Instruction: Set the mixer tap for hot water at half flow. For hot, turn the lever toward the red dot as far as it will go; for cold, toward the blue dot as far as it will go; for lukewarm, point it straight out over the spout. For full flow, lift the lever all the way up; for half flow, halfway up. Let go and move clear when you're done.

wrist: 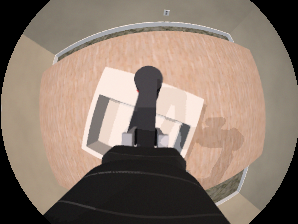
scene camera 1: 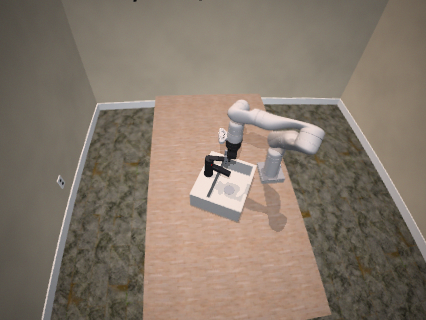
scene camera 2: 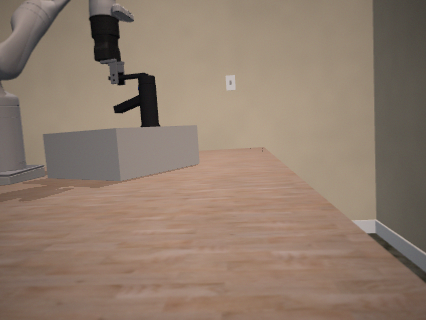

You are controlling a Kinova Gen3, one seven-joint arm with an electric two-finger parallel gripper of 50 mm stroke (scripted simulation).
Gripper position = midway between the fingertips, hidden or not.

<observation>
In view: my gripper [scene camera 2: 118, 84], a black mixer tap [scene camera 2: 147, 99] and a white sink block [scene camera 2: 117, 154].
My gripper is seen too in the wrist view [wrist: 146, 133]. The black mixer tap also shows in the wrist view [wrist: 133, 122]. The white sink block is seen too in the wrist view [wrist: 107, 118] and in scene camera 1 [scene camera 1: 225, 196].
</observation>
